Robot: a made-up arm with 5 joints.
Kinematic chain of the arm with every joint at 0, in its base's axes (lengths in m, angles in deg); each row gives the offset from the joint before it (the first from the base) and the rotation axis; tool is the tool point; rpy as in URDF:
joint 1: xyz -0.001 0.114 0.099 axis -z
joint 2: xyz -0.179 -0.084 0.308 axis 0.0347 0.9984 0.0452
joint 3: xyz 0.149 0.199 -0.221 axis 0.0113 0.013 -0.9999
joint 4: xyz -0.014 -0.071 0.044 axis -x
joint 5: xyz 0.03 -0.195 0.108 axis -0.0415 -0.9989 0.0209
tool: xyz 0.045 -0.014 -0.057 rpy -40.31 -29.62 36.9
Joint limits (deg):
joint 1: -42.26..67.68
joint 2: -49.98..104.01
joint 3: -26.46..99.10
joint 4: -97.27..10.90
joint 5: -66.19..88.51
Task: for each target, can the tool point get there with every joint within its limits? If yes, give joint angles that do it. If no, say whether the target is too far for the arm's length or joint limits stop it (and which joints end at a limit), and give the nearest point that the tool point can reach.
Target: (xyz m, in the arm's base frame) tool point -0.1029 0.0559 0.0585
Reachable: yes | joints 34.70 -12.79 45.56 -82.20 65.91
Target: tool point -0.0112 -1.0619 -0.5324
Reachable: no: too far | nearest point -0.2214 -0.2593 0.0483 | short by 1.013 m
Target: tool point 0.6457 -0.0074 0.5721
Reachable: no: joint limits stop it (at a limit: joint 2, joint 3, joint 5) | nearest point 0.3077 0.0560 0.4565 | short by 0.363 m
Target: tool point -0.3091 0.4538 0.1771
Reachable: yes | joints 56.12 64.49 24.81 -63.20 -30.27
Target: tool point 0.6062 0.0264 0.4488
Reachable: no: joint limits stop it (at a limit: joint 2, joint 3, joint 5) | nearest point 0.3221 0.0674 0.4056 | short by 0.290 m
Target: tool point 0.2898 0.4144 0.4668
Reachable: no: joint limits stop it (at a limit: joint 1, joint 2, joint 3) | nearest point 0.2502 0.3147 0.3861 | short by 0.134 m
